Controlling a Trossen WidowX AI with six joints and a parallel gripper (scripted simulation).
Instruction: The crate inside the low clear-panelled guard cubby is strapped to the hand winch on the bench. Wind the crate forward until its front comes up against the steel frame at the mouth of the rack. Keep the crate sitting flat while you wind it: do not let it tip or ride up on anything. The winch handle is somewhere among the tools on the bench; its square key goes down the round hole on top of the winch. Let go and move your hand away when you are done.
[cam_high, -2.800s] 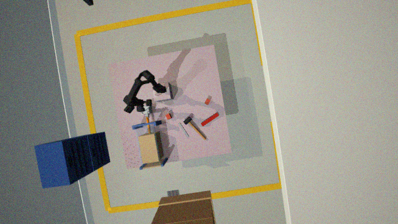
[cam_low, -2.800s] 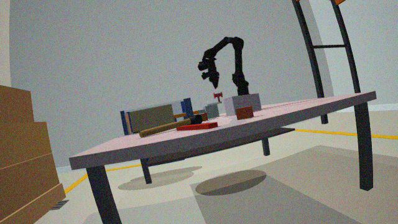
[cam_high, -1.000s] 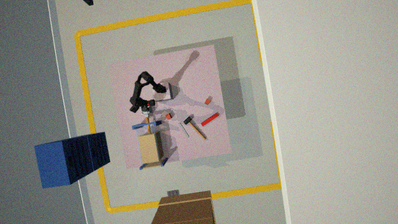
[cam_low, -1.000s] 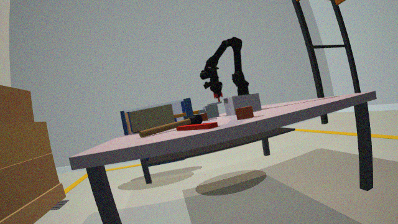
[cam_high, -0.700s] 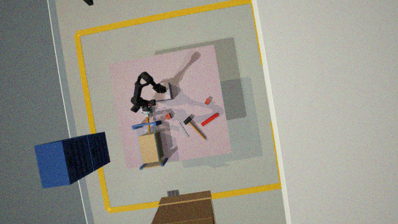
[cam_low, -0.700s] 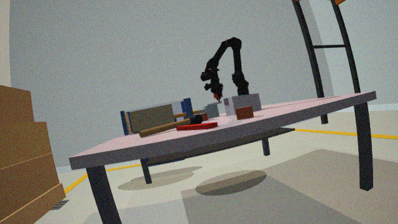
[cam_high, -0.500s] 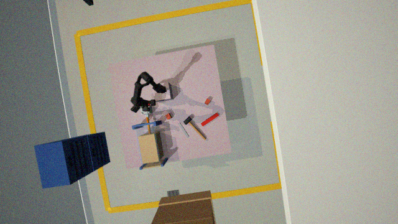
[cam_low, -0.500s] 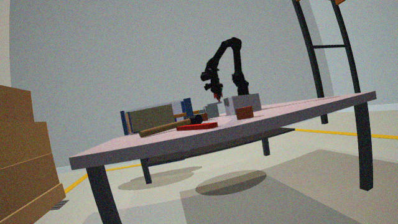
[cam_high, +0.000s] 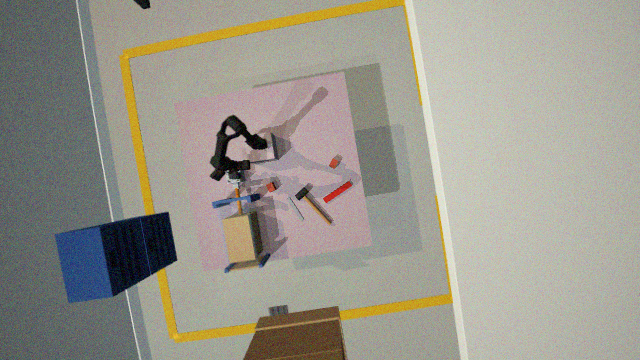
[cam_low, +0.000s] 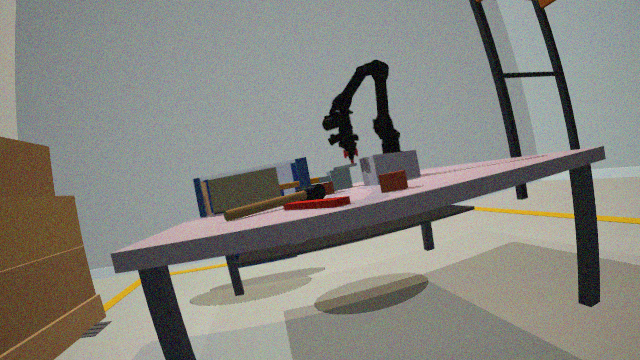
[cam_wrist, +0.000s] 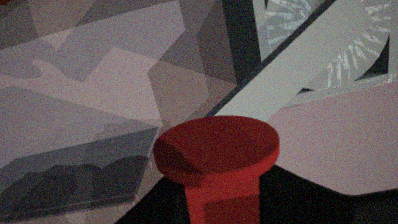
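Now: gripper tip 200 mm short of the blue steel frame, 100 mm to the left of it and 10 mm above it. Also, from my gripper tip: grey winch: 100 mm to the right, 80 mm below, 30 mm ahead; then winch handle: 30 mm to the right, 20 mm ahead, 10 mm below; then red knob: 20 mm above.
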